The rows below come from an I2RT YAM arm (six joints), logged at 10 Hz.
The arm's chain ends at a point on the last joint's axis. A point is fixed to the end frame.
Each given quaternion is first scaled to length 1.
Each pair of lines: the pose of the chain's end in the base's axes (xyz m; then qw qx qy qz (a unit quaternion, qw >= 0)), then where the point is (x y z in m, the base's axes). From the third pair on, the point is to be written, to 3 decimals.
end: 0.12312, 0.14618, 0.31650, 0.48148, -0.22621, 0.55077, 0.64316
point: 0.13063 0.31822 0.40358
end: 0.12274, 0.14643, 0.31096, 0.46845, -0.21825, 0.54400, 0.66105
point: 0.12777 0.31595 0.40303
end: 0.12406, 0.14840, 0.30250, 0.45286, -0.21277, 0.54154, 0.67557
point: 0.127 0.316 0.397
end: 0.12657, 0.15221, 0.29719, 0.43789, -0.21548, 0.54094, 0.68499
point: 0.125 0.320 0.392
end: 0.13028, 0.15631, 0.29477, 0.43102, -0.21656, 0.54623, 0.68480
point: 0.129 0.325 0.388
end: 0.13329, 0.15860, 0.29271, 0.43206, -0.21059, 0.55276, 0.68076
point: 0.135 0.328 0.385
